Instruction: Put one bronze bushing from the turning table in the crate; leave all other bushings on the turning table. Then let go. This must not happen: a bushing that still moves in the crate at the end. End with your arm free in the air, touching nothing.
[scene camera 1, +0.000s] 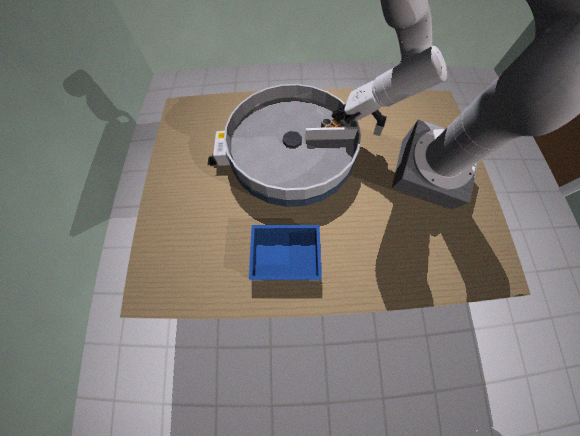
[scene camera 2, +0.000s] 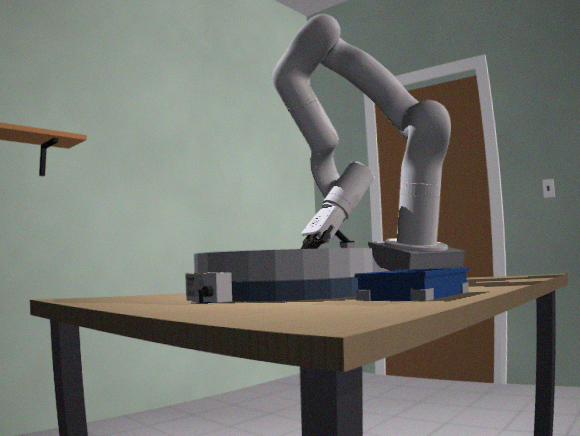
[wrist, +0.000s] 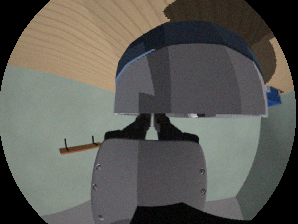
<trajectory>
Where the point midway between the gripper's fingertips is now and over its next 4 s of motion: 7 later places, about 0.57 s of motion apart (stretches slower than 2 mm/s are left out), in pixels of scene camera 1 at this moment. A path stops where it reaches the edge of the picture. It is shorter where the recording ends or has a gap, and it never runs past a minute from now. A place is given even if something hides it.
The gripper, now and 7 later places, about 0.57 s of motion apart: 334, 117; 336, 111; 338, 98; 339, 97; 336, 104; 328, 125; 317, 152; 303, 186
</trajectory>
